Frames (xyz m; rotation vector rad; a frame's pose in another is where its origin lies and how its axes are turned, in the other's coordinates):
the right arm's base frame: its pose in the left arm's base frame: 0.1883 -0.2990 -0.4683 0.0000 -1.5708 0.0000
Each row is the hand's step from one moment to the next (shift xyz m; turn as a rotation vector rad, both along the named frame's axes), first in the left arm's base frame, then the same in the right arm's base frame.
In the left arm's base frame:
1: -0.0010 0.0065 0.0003 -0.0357 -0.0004 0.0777
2: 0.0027 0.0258 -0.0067 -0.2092 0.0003 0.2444
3: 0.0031 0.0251 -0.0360 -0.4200 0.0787 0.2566
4: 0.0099 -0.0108 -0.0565 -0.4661 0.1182 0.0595
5: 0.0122 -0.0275 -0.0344 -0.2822 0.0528 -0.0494
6: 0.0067 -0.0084 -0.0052 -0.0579 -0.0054 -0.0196
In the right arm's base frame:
1: 0.0003 0.0065 0.0010 0.0777 -0.0004 0.0357
2: -0.0067 0.0258 -0.0027 0.2444 0.0003 0.2092
3: -0.0360 0.0251 -0.0031 0.2566 0.0787 0.4200
4: -0.0565 -0.0108 -0.0099 0.0595 0.1182 0.4661
5: -0.0344 -0.0275 -0.0122 -0.0494 0.0528 0.2822
6: -0.0052 -0.0084 -0.0067 -0.0196 -0.0054 0.0579

